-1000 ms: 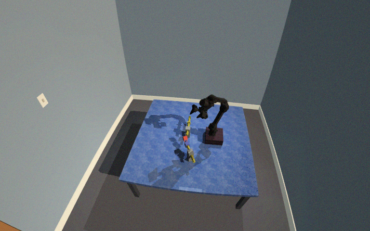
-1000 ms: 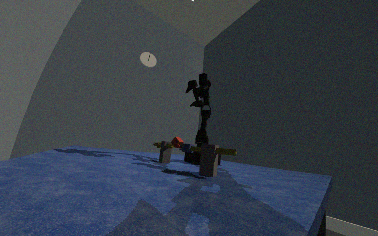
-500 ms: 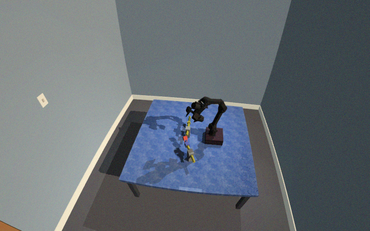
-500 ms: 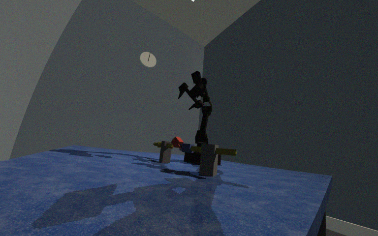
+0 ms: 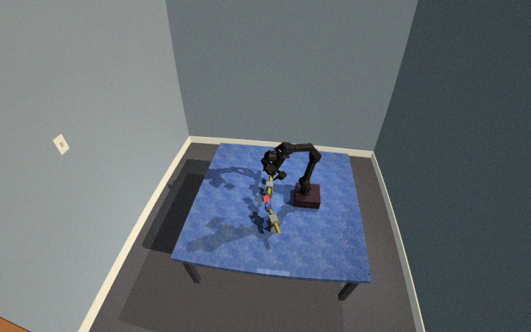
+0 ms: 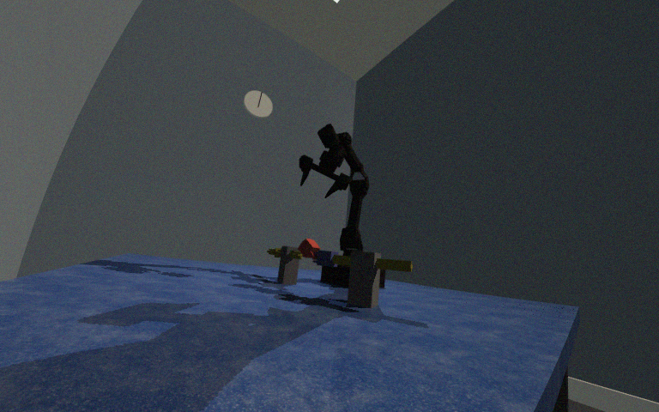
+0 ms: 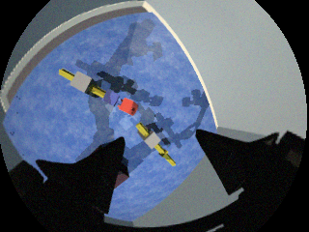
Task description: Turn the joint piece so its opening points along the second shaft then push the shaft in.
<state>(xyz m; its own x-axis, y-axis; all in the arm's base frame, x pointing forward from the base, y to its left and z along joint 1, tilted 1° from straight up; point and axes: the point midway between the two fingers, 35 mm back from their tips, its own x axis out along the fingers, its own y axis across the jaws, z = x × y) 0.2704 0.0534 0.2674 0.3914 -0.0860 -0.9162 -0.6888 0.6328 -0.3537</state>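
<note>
The red joint piece lies 20 mm ahead of my gripper tip, 40 mm to the left of it and 190 mm below it.
</note>
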